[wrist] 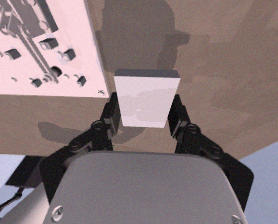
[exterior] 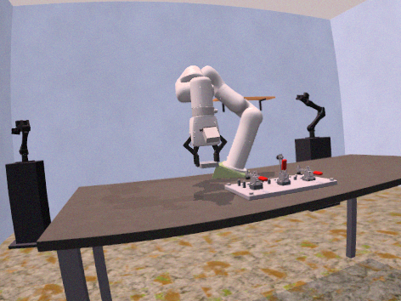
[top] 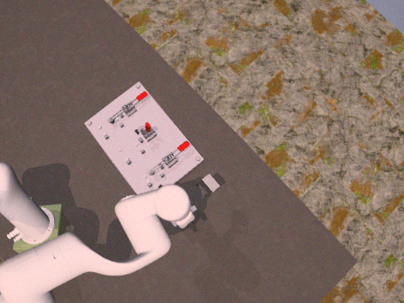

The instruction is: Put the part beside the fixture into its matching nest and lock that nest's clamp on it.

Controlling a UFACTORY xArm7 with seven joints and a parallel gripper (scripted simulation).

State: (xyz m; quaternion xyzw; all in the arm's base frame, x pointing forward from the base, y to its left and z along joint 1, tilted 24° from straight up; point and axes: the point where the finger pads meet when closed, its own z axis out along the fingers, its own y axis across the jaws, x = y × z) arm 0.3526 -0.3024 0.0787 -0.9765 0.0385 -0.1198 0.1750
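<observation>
The fixture plate is 5 cm ahead of my hand, 26 cm to the left of it and 12 cm below it. Also, from my hand: toggle clamp (7 cm ahead, 14 cm to the left, 7 cm below); then pale grey block part (1 cm below).
</observation>
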